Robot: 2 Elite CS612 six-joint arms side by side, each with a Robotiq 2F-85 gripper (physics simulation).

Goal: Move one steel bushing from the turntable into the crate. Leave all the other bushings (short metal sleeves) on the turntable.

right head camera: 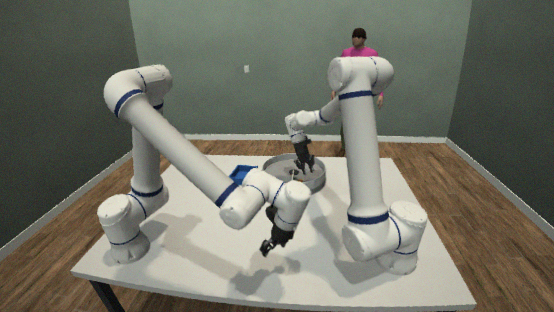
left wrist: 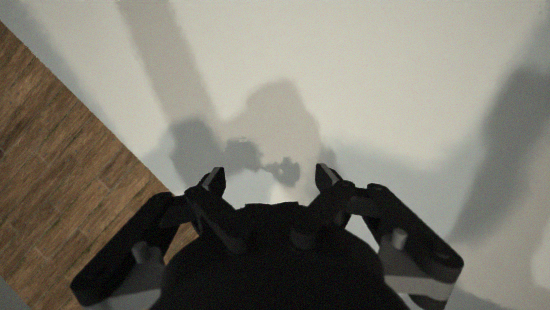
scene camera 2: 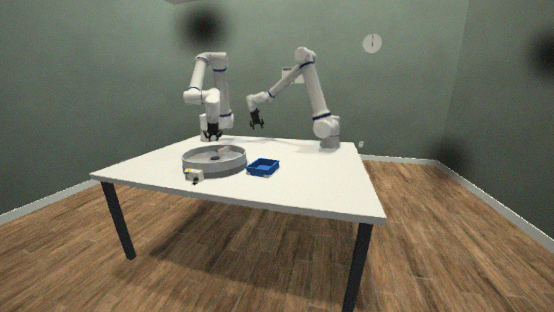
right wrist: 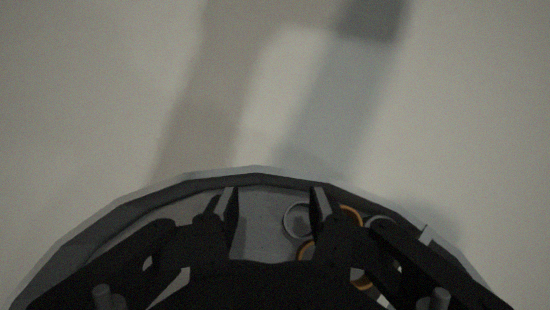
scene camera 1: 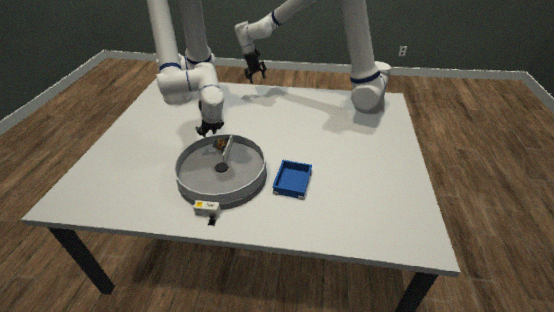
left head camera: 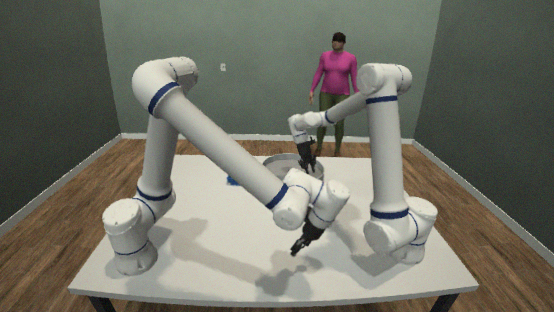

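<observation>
The grey turntable (scene camera 1: 220,192) (scene camera 2: 215,167) (right head camera: 320,181) holds a cluster of short sleeves beside its divider bar (scene camera 1: 228,149). In the right wrist view a steel-grey bushing (right wrist: 298,220) stands near the rim, partly behind one fingertip. Orange bushings (right wrist: 353,214) and another grey one (right wrist: 381,220) are partly hidden by the fingers. My right gripper (right wrist: 273,201) (scene camera 1: 209,131) (scene camera 2: 213,136) is open and empty above the turntable's rim near the cluster. My left gripper (left wrist: 270,174) (scene camera 1: 256,77) (scene camera 2: 257,126) is open and empty, high above the table. The blue crate (scene camera 1: 293,179) (scene camera 2: 263,167) (right head camera: 242,173) stands beside the turntable.
A small white control box (scene camera 1: 206,208) (scene camera 2: 193,175) stands at the turntable's front in the scene views. The divider bar rises close to the bushings. The turntable has a raised wall. A person (left head camera: 337,72) (right head camera: 359,50) stands behind the table in the head views.
</observation>
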